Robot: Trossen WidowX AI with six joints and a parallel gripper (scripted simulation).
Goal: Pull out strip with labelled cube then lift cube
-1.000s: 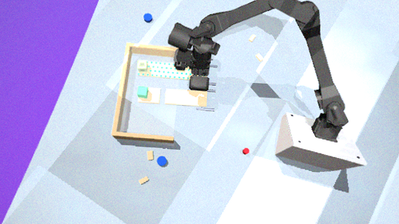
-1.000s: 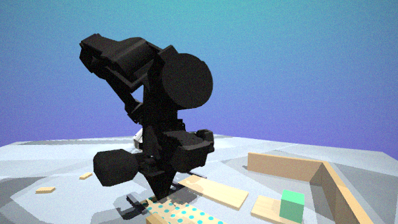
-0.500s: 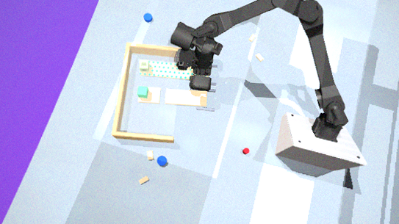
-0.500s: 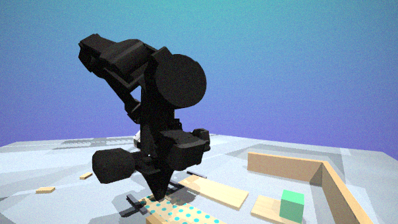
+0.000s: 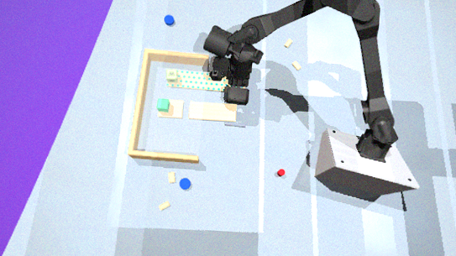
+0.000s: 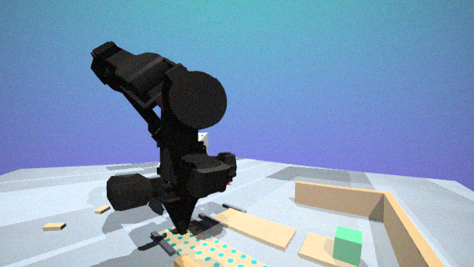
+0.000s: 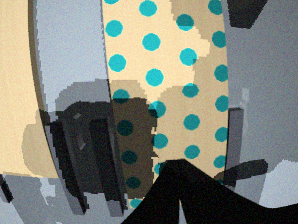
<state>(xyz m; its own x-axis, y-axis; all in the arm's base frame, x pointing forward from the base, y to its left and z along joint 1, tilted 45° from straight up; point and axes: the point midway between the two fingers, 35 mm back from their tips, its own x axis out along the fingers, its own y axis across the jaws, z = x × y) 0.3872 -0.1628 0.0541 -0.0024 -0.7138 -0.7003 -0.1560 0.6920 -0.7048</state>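
My gripper tip is now 9 cm short of the teal-dotted strip and 2 cm to the right of it. Round my gripper tip: red peg: 19 cm behind, 24 cm to the left, 1 cm above; then labelled cube: 20 cm ahead, 3 cm to the left, 2 cm above.
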